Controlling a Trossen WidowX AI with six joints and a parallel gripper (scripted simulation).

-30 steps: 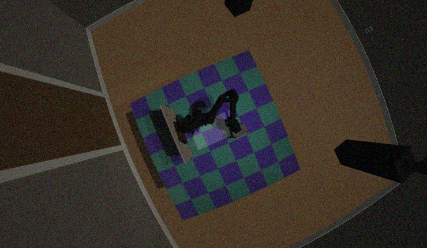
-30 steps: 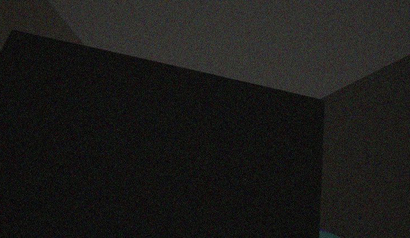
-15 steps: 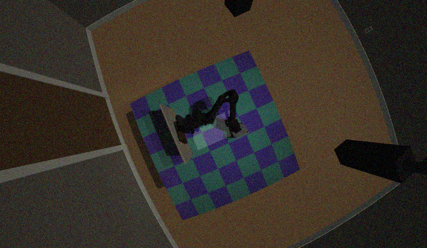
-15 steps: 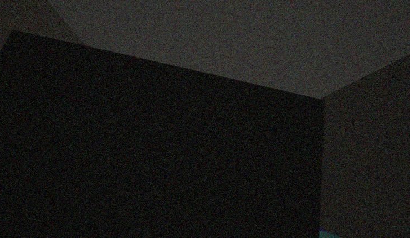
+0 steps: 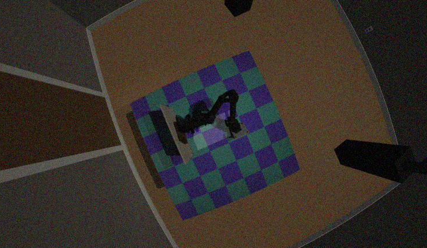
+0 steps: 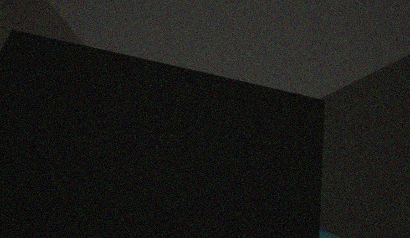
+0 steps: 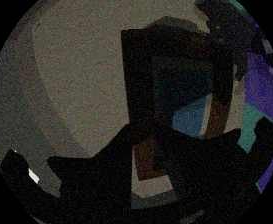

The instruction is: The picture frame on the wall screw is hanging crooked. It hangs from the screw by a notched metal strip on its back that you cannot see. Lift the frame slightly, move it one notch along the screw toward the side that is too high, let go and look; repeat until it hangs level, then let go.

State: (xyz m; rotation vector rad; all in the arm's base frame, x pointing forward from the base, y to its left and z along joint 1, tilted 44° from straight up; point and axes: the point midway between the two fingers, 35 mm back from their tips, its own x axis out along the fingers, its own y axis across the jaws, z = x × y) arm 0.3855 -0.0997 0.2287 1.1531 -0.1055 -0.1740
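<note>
Right now my gripper tip is 50 mm above the dark picture frame, 10 mm to the right of it and 10 mm short of it. From my gripper tip the other things lie so: pale wall panel (70 mm below, 20 mm ahead).
</note>
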